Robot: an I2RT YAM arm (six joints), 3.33 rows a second.
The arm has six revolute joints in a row. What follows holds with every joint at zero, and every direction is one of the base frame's. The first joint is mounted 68 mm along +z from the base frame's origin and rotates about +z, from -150 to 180 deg. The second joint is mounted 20 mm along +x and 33.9 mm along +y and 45.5 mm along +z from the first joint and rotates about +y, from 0 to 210 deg. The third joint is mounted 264 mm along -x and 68.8 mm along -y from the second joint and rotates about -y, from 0 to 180 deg. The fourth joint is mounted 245 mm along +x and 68.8 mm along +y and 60 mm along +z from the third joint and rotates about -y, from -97 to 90 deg. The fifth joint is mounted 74 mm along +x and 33.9 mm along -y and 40.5 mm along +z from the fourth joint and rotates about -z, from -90 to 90 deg. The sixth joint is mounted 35.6 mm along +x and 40.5 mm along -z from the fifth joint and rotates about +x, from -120 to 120 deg. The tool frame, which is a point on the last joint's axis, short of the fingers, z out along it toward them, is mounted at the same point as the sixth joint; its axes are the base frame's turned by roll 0, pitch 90 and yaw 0 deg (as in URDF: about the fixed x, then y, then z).
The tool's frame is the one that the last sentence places.
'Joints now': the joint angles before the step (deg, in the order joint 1, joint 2, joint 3, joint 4, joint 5, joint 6). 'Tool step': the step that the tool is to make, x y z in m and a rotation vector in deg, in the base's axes. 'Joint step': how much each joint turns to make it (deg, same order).
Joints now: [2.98, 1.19, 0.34, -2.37, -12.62, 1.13]
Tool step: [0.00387, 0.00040, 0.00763, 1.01, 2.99, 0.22]
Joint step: [0.01, 5.53, 2.58, 0.28, -0.31, 1.17]
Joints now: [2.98, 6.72, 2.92, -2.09, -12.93, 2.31]
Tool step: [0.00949, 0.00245, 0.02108, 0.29, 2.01, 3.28]
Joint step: [-0.02, 9.14, 5.36, 1.79, -3.32, -0.01]
